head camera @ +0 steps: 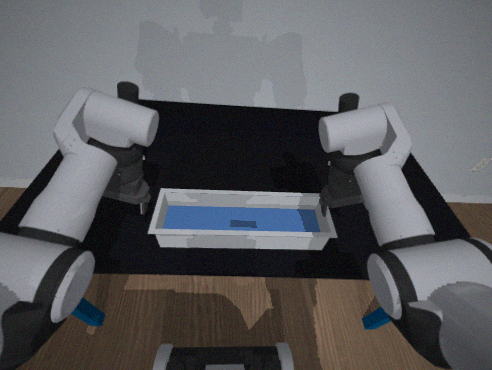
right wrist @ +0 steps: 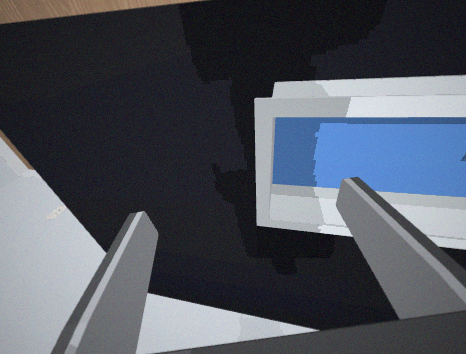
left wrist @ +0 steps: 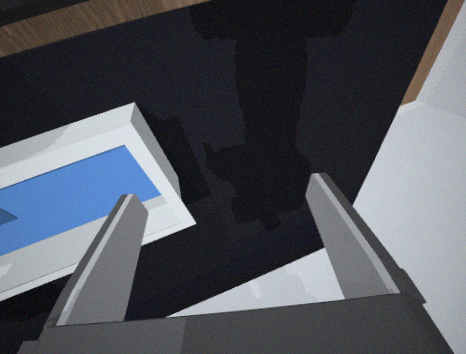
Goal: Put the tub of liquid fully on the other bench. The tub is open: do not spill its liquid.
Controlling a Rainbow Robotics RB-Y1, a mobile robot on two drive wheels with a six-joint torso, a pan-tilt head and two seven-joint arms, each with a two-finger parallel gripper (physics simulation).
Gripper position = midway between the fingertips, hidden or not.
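Black bench (head camera: pixel 200 146) visible, also in the left wrist view (left wrist: pixel 245 107) and the right wrist view (right wrist: pixel 118 114). My left gripper (left wrist: pixel 224 194) is visible, as is my right gripper (head camera: pixel 345 210), which the right wrist view shows too (right wrist: pixel 243 207).
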